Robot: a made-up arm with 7 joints.
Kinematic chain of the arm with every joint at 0, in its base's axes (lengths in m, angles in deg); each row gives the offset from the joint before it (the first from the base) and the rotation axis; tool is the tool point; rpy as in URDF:
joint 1: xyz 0 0 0.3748 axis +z
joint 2: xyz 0 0 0 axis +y
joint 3: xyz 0 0 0.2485 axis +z
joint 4: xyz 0.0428 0 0 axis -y
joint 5: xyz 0.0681 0 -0.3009 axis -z
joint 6: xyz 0 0 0 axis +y
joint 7: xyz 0.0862 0 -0.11 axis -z
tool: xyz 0 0 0 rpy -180 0 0
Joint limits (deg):
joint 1: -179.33..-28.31
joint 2: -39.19..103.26
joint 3: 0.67..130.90
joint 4: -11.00..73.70
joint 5: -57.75..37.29
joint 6: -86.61..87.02
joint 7: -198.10..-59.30
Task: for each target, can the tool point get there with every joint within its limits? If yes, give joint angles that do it. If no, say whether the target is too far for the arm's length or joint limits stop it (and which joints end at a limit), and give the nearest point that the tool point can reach.
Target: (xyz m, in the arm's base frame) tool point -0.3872 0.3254 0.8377
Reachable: no: joint limits stop it (at a limit: joint 1, joint 3, joint 4) | nearest point -0.1924 0.3385 0.6832 | short by 0.249 m
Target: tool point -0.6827 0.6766 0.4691
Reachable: no: too far | nearest point -0.2802 0.4538 0.4220 | short by 0.462 m
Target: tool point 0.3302 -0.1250 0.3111
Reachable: yes | joints -119.54 14.41 92.16 31.44 -42.77 23.87 -91.11
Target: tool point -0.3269 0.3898 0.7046
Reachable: no: joint limits stop it (at a limit: joint 1, joint 3, joint 4) | nearest point -0.2245 0.3756 0.6370 | short by 0.124 m
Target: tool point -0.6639 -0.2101 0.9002
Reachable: no: too far | nearest point -0.4253 -0.1346 0.7114 | short by 0.313 m
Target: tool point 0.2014 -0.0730 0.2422
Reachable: yes | joints -57.33 -1.10 34.38 24.31 10.00 69.75 -116.21
